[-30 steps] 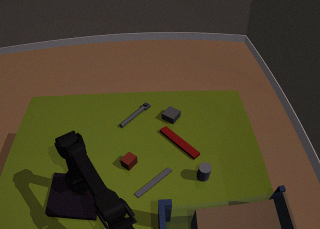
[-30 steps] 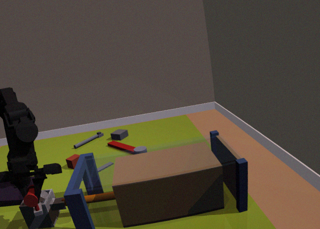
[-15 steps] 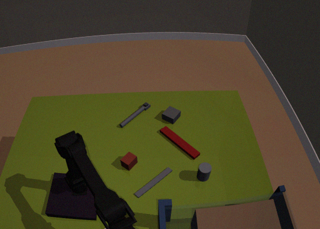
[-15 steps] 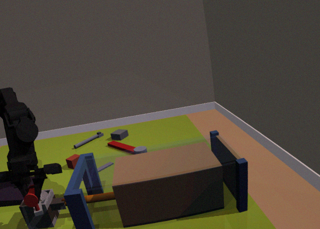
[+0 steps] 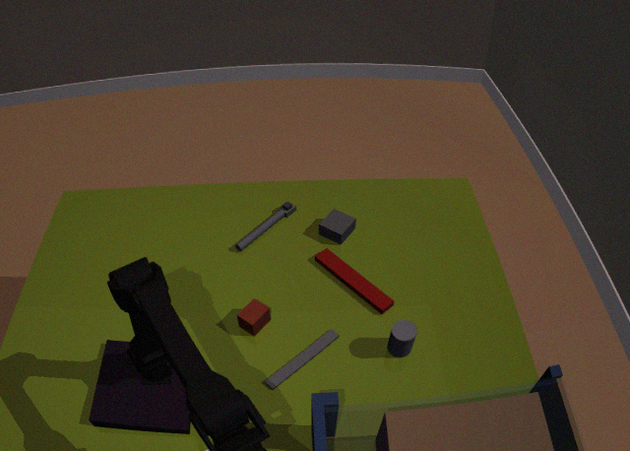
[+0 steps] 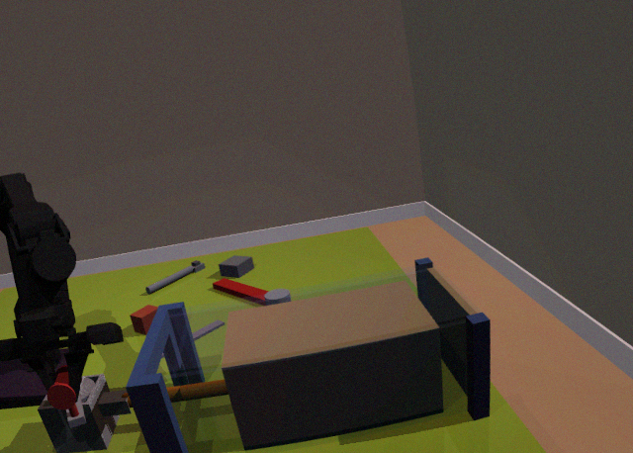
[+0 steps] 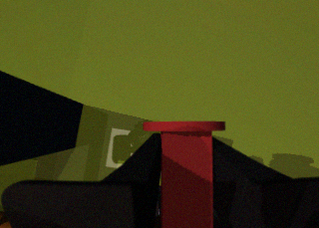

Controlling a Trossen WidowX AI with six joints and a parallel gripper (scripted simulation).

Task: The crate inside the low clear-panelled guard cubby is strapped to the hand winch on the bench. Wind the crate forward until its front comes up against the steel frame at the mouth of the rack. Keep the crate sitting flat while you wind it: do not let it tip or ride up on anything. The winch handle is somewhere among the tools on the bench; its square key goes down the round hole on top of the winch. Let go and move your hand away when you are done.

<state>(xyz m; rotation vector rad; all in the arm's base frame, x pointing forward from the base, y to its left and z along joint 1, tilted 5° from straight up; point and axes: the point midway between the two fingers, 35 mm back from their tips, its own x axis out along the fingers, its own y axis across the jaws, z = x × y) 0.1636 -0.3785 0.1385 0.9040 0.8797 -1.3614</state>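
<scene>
My gripper tip is now 2 cm to the right of the red crank grip. The rest, counted from my gripper tip: winch handle: 1 cm behind, 5 cm to the left, 3 cm below; blue steel frame: 13 cm ahead, 9 cm to the left, 3 cm below; grey winch: 5 cm behind, 11 cm to the left, 10 cm below.
</scene>
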